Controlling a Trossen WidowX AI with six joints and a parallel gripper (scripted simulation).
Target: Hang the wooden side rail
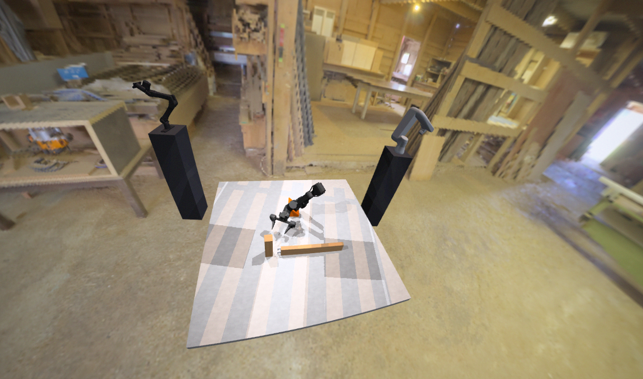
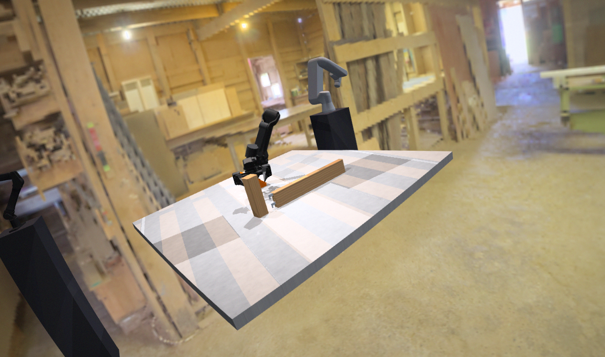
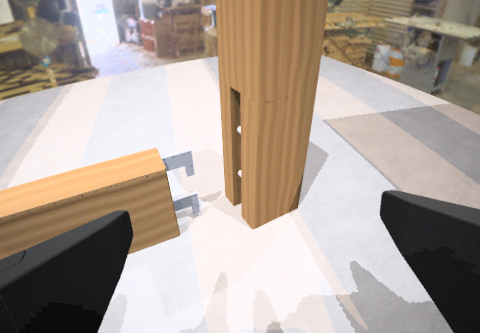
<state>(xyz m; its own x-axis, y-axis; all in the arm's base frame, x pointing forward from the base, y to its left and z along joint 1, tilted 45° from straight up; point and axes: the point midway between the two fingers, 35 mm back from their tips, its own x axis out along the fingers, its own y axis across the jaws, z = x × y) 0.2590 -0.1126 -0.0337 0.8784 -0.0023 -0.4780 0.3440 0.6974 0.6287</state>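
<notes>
Right now the headboard post is 100 mm ahead of my gripper tip, 50 mm to the right of it and 20 mm below it.
</notes>
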